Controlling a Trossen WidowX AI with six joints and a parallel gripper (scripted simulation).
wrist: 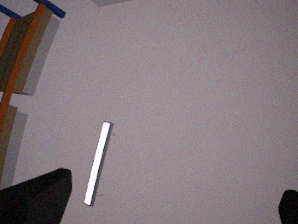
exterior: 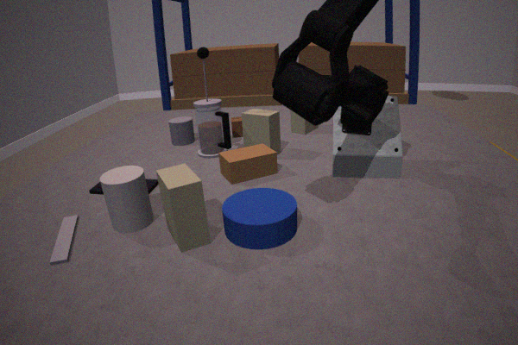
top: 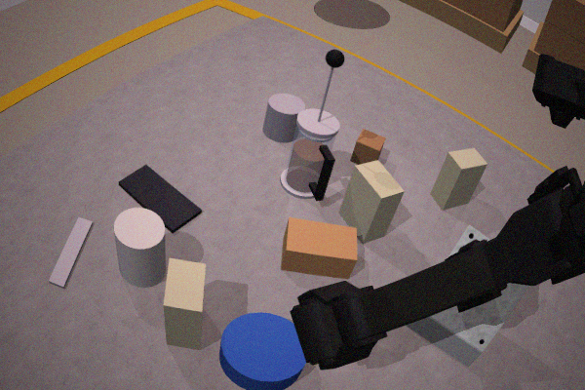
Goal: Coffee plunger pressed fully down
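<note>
The glass coffee press is 370 mm ahead of my gripper tip, 180 mm to the right of it and 490 mm below it. The rest, counted from my gripper tip: orange box (240 mm ahead, 70 mm to the right, 600 mm below); then white cylinder (390 mm ahead, 170 mm to the left, 580 mm below); then blue disc (160 mm ahead, 140 mm to the left, 600 mm below).
</note>
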